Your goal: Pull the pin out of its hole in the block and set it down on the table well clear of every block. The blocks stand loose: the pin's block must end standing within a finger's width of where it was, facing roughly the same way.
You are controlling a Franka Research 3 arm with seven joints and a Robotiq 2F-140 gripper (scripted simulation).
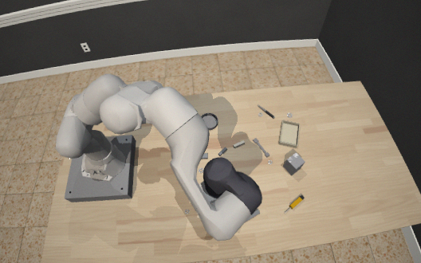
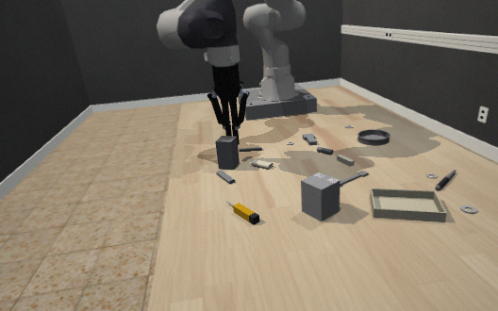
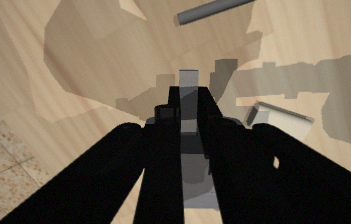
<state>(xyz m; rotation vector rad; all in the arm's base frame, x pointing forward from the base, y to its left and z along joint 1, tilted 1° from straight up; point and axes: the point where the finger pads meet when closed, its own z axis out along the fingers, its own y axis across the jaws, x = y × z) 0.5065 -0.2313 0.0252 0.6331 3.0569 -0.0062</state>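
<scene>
Right now my hand is 4 cm short of the dark grey block, 3 cm above it and 2 cm to the left of it. From my hand the other things lie so: lighter grey block (35 cm ahead, 19 cm to the left, 4 cm below); pale cylinder (8 cm to the left, 8 cm below, 8 cm ahead); round dish (47 cm to the left, 7 cm below, 3 cm behind).
</scene>
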